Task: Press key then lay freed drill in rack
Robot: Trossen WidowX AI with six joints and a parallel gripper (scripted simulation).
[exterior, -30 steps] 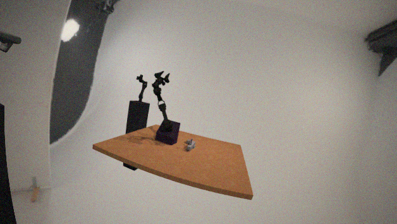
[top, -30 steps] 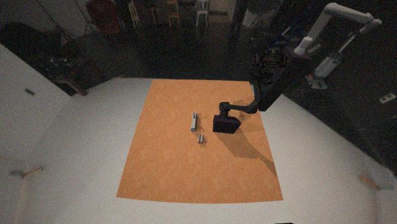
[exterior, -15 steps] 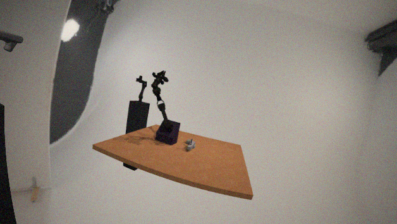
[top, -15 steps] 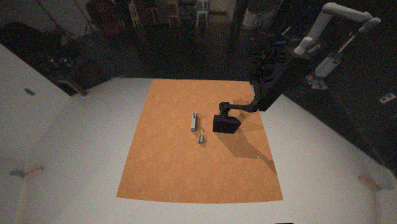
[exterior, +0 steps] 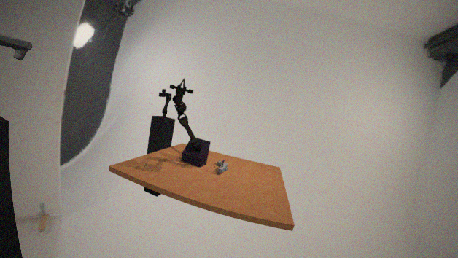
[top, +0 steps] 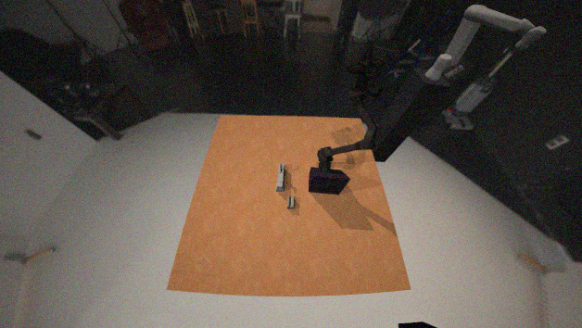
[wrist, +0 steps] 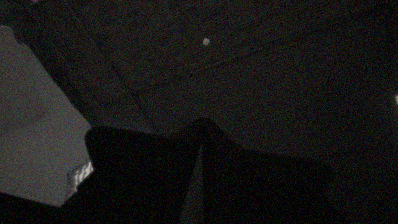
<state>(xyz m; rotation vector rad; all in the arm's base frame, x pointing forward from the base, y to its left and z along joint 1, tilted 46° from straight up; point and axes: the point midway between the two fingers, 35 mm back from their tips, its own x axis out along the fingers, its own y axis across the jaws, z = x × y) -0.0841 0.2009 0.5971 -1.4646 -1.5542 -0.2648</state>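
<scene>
Now: the pale cylindrical drill 380 mm ahead of my gripper tip, 310 mm to the left of it and 680 mm below it. The rest, counted from my gripper tip: grey rack 310 mm ahead, 460 mm to the left, 710 mm below.
</scene>
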